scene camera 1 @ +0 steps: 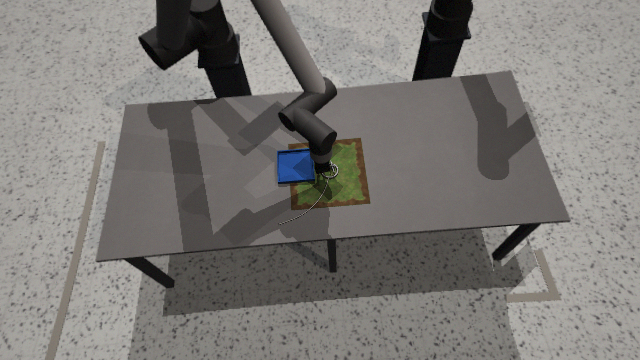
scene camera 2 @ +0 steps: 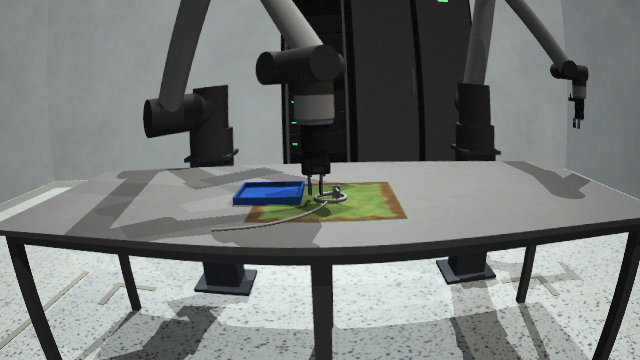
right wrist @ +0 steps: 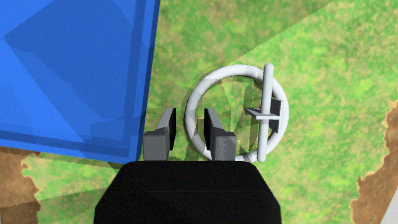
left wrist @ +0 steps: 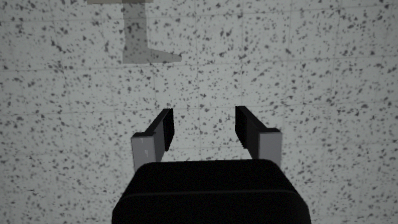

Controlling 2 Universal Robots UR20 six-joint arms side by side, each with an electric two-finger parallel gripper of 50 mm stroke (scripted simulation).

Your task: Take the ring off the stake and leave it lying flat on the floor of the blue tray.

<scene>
A blue tray shows in scene camera 1, in scene camera 2 and in the right wrist view (75,75); in the left wrist view it is out of frame. The same spot on the blue tray: (scene camera 2: 282,192) is (scene camera 1: 302,163).
</scene>
